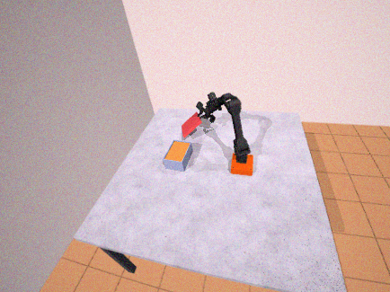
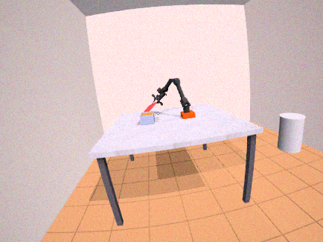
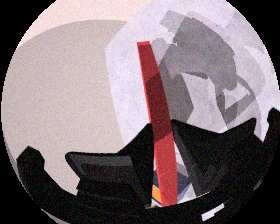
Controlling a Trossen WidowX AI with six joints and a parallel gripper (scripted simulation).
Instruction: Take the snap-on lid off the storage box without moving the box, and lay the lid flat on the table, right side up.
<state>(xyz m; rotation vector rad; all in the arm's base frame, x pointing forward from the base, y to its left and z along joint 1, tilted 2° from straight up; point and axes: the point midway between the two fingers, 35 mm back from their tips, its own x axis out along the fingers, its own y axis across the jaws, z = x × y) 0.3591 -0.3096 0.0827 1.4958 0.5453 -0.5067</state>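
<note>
My gripper tip is 6 cm short of the lid, 4 cm to the right of it and 4 cm above it. Also, from my gripper tip: storage box: 35 cm to the left, 8 cm below, 4 cm ahead.
</note>
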